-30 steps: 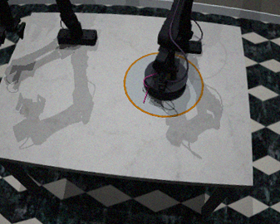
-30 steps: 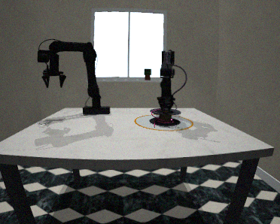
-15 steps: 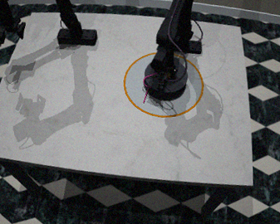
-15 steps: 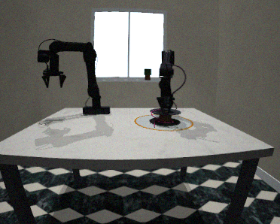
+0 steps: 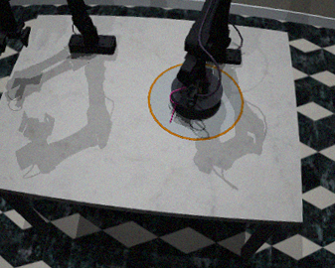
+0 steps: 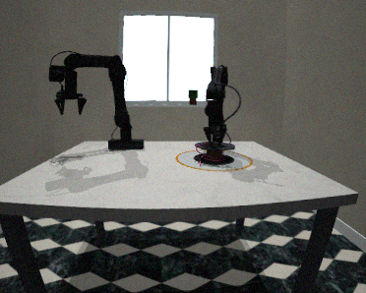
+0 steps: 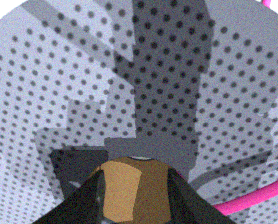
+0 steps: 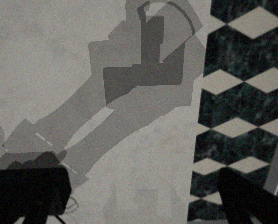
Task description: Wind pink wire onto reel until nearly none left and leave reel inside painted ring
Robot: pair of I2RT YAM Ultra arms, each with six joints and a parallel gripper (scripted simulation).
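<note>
Now: the dark reel 3 cm below my left hand. Round my left hand: orange painted ring 6 cm below.
</note>
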